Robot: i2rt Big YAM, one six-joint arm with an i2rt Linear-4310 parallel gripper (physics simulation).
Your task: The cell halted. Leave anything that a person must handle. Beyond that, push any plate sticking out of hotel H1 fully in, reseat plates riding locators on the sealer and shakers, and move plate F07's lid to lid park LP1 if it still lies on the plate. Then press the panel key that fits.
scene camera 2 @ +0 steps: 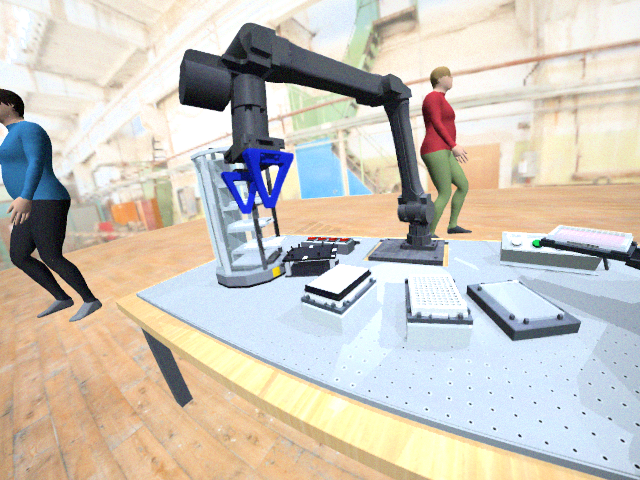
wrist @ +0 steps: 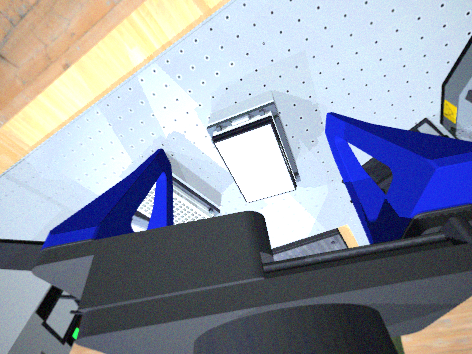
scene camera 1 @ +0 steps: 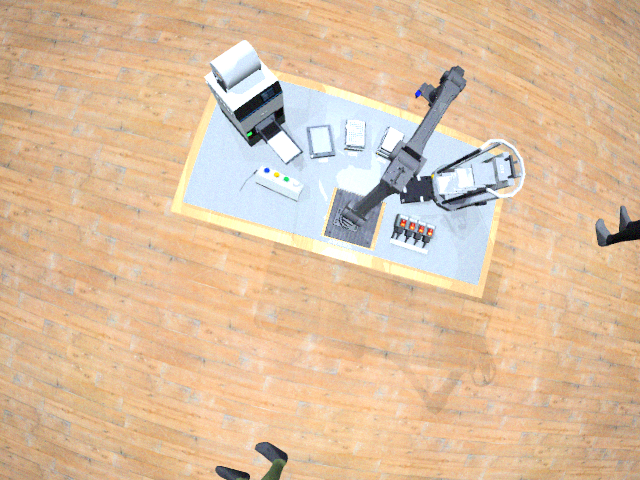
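Seen in the pictures: gripper, fingertip midpoint: (scene camera 2: 257, 211) (wrist: 244, 139) (scene camera 1: 424, 104); arm's base at its link origin: (scene camera 2: 419, 246) (scene camera 1: 346, 219).
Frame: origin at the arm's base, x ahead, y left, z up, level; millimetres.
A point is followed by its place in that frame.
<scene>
My gripper (scene camera 1: 418, 94) @(y -139, x 575, z 235 mm) (scene camera 2: 258, 208) @(y -139, x 575, z 235 mm) (wrist: 244, 139) @(y -139, x 575, z 235 mm) is open and empty, high above the table's back side, fingers pointing down. Below it in the wrist view, a white-topped plate with a dark edge (scene camera 2: 338, 281) @(y -76, x 460, z 71 mm) (wrist: 257, 162) @(y -90, x 447, z 71 mm) sits on a shaker; its seating is unclear. A white well plate (scene camera 1: 355, 133) @(y 97, x 409, z 51 mm) (scene camera 2: 436, 294) @(y 103, x 429, z 58 mm) sits on the neighbouring shaker. A dark frame (scene camera 2: 542, 330) @(y 274, x 407, z 5 mm) holds a clear flat piece. The sealer (scene camera 1: 248, 98) @(y 547, x 274, z 319 mm) has a plate (scene camera 1: 283, 145) @(y 389, x 206, z 119 mm) (scene camera 2: 594, 237) @(y 392, x 220, z 115 mm) on its extended tray. Hotel H1 (scene camera 2: 206, 217) @(y -503, x 466, z 207 mm) holds pale plates; protrusion is unclear. The panel (scene camera 1: 279, 184) @(y 352, x 42, z 70 mm) has blue, yellow, green and white keys.
A low black stand (scene camera 1: 410, 193) @(y -252, x 222, z 49 mm) (scene camera 2: 310, 253) @(y -278, x 278, z 49 mm) is beside the hotel. A row of red-lit switches (scene camera 1: 416, 227) @(y -323, x 76, z 40 mm) (scene camera 2: 330, 241) @(y -312, x 90, z 37 mm) is right of the arm base in the overhead view. A person in blue (scene camera 2: 31, 160) and one in red (scene camera 2: 439, 124) stand on the floor around the table.
</scene>
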